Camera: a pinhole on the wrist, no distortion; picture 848 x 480 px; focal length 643.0 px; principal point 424.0 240.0 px. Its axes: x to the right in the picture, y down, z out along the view. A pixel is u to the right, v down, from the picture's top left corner.
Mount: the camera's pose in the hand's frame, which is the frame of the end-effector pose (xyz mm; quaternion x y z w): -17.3 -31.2 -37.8 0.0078 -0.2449 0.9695 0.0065
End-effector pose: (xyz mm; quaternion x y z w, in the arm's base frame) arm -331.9 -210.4 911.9 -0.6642 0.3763 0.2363 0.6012
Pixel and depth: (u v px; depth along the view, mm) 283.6 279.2 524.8
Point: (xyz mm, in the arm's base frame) 29.5 162.6 957.9
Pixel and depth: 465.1 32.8 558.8
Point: -175.3 325.4 941.3
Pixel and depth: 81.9 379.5 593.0
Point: 245.5 128.9 876.8
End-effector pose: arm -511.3 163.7 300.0 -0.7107 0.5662 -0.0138 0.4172
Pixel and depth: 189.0 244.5 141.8
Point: -377.0 184.6 288.7
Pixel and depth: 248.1 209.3 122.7
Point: -402.2 191.8 296.3
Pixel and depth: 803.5 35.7 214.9
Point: -412.9 386.5 286.3
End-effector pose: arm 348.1 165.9 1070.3 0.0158 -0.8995 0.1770 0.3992
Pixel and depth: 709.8 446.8 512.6
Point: 341.9 -365.0 813.3
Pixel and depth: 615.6 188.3 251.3
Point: 292.6 -32.2 926.2
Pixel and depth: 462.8 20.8 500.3
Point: 49.7 -109.7 779.1
